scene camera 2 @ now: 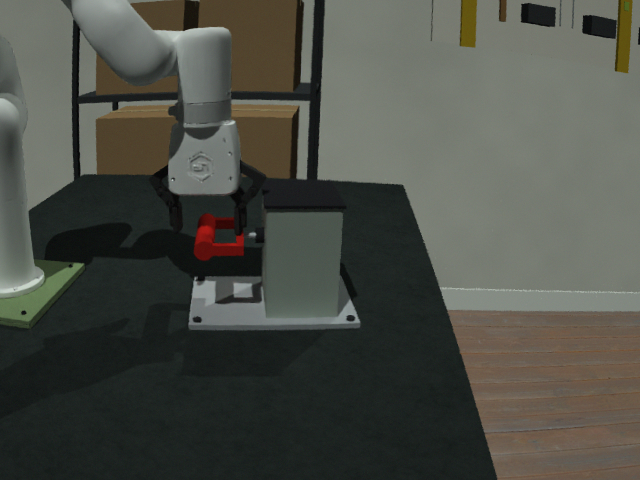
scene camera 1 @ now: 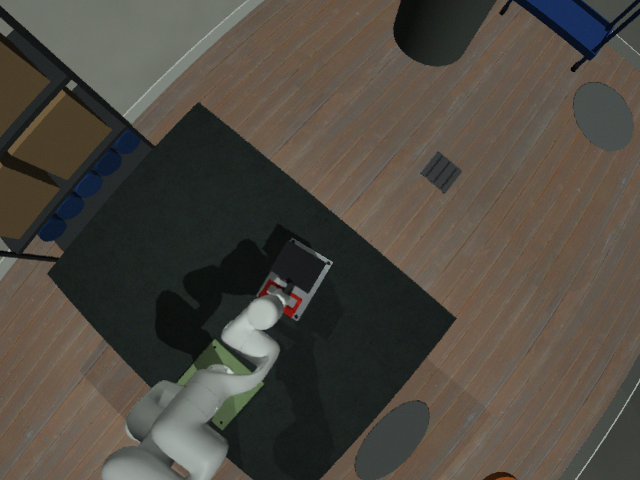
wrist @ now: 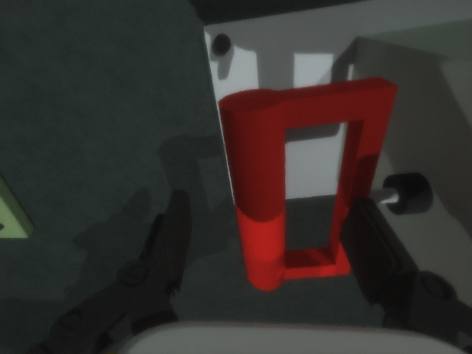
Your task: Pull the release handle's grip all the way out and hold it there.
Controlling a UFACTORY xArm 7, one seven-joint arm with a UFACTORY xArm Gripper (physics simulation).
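The release handle's red grip (scene camera 1: 297, 308) (scene camera 2: 205, 242) (wrist: 257, 175) is the round bar of a red rectangular frame. A short rod (scene camera 2: 250, 235) (wrist: 385, 195) joins the frame to a black collar (wrist: 410, 192) on a pale housing (scene camera 2: 302, 268) with a black top (scene camera 1: 299, 266). The housing stands on a light base plate (scene camera 2: 227, 322) (wrist: 310, 175). My gripper (scene camera 2: 207, 230) (wrist: 268, 213) is open and points down over the handle. One finger is on the outer side of the grip bar, the other overlaps the frame's back bar in view. Contact there cannot be told. The arm hides the fingertips in scene camera 1.
The arm's green mounting plate (scene camera 1: 227, 410) (scene camera 2: 56, 289) (wrist: 14, 215) lies on the dark work surface (scene camera 1: 180, 180) (scene camera 2: 361, 413), on the grip's outer side. The housing stands close to one finger. A shelf rack (scene camera 2: 316, 129) with cardboard boxes (scene camera 2: 263, 139) stands behind.
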